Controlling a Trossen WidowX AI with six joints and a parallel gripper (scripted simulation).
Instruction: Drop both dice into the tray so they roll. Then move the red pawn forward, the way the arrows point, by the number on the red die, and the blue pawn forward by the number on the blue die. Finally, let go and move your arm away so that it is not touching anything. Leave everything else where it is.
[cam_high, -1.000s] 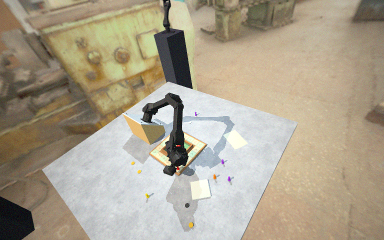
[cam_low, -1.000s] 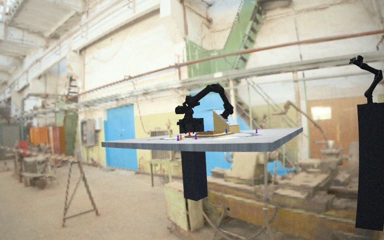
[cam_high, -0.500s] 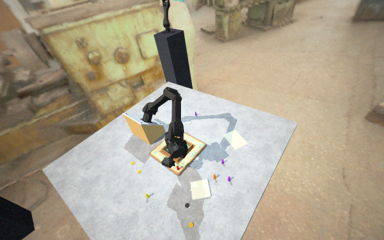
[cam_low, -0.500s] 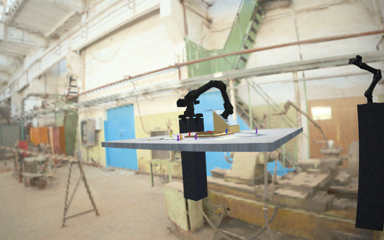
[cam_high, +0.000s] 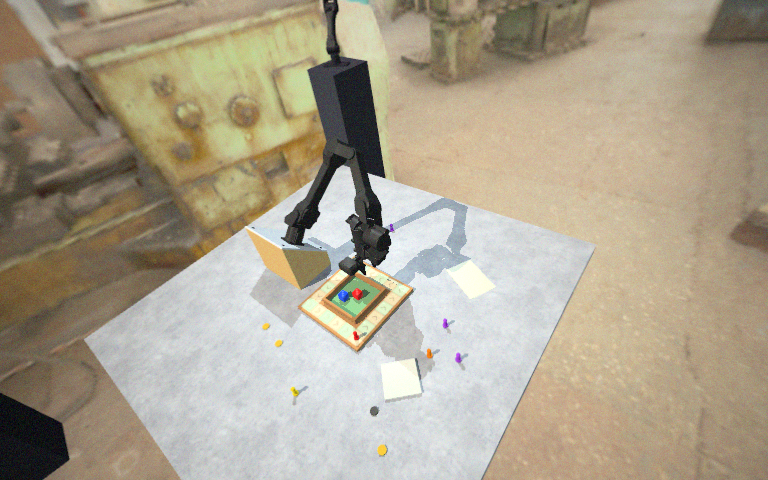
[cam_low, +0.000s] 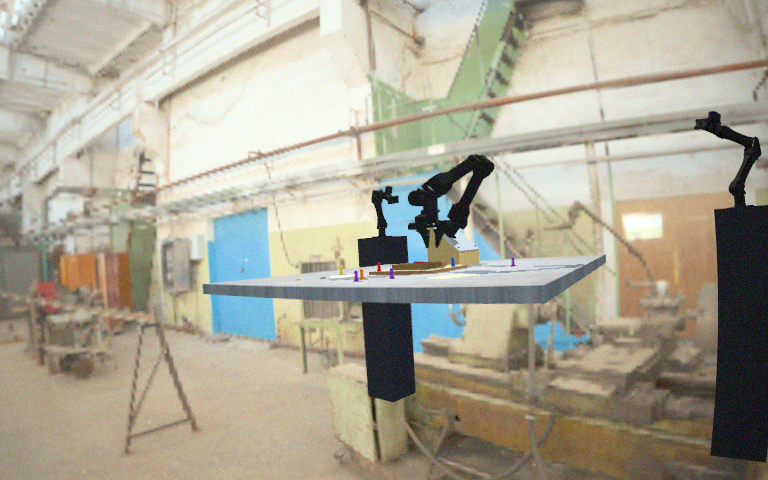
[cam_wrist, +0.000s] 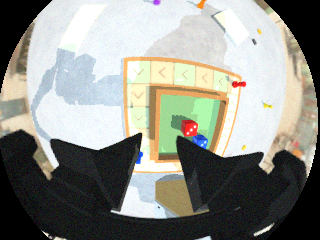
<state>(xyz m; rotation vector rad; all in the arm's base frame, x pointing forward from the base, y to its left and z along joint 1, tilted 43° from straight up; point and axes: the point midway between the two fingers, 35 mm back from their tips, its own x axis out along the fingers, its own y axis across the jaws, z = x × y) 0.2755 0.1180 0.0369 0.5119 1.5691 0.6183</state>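
Now: the blue pawn 9 cm behind my gripper tip, 3 cm to the left of it and 6 cm below it. Also, from my gripper tip: red pawn: 11 cm ahead, 18 cm to the right, 6 cm below; yellow pawn: 11 cm ahead, 40 cm to the right, 7 cm below; orange pawn: 32 cm ahead, 7 cm to the right, 7 cm below.
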